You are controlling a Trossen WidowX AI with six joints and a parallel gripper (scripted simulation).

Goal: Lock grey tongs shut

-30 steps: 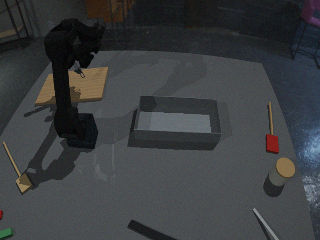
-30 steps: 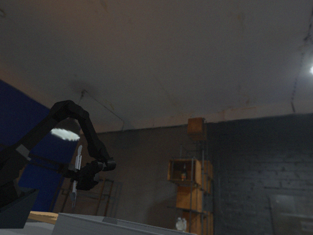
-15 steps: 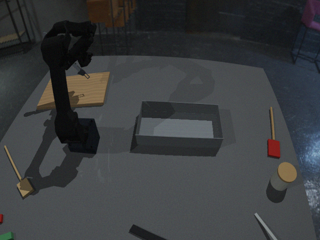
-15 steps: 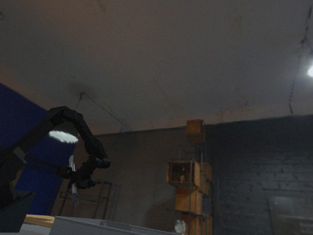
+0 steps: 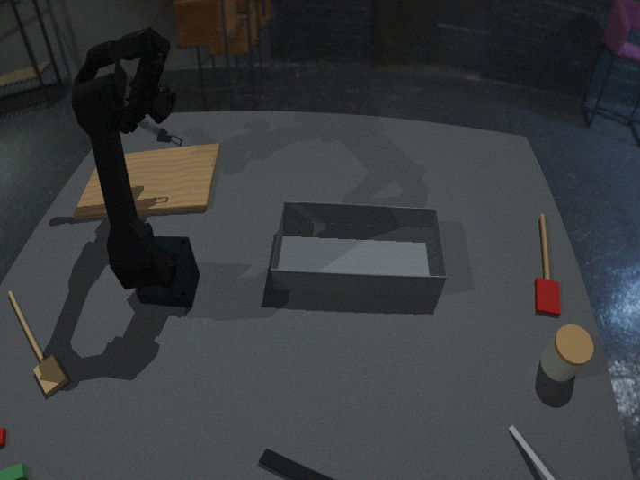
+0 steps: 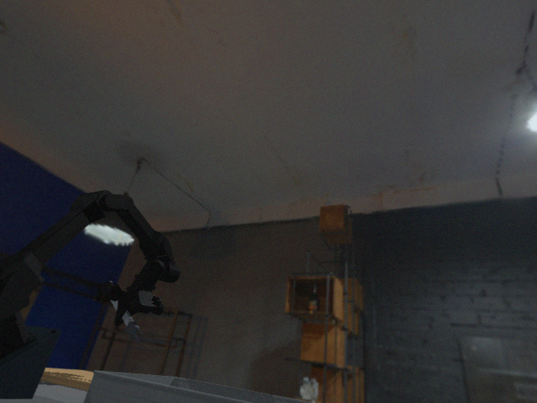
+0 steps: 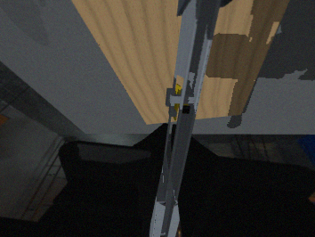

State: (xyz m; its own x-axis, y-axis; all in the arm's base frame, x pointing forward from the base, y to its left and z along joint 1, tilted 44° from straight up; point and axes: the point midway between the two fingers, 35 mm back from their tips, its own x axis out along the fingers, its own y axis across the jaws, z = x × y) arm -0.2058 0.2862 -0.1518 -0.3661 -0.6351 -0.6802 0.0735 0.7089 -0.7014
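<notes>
My gripper tip is now 1 cm short of the wooden board, 2 cm to the left of it and 14 cm above it. Round my gripper tip: red spatula (95 cm ahead, 15 cm to the right, 14 cm below); then black strip (64 cm ahead, 64 cm to the right, 14 cm below); then grey roasting tin (55 cm ahead, 17 cm to the right, 12 cm below).
</notes>
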